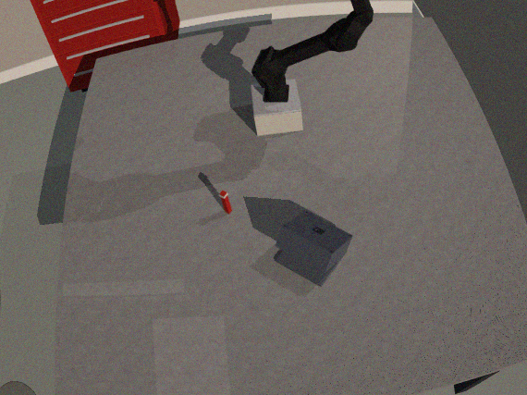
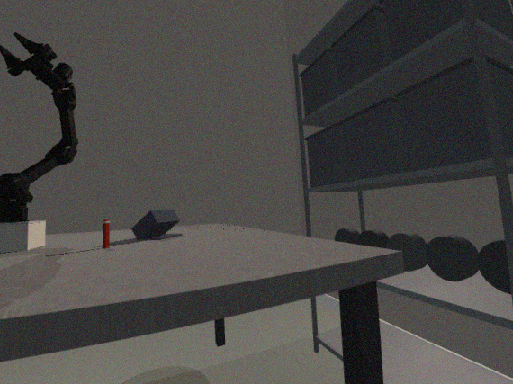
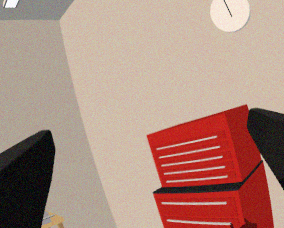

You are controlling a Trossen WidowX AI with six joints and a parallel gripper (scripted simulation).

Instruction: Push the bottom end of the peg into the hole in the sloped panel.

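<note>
Right now the red square peg is 650 mm below my gripper tip, 380 mm ahead of it and 100 mm to the right of it. From my gripper tip the other things lie so: sloped panel 660 mm below, 490 mm ahead, 120 mm to the left.
</note>
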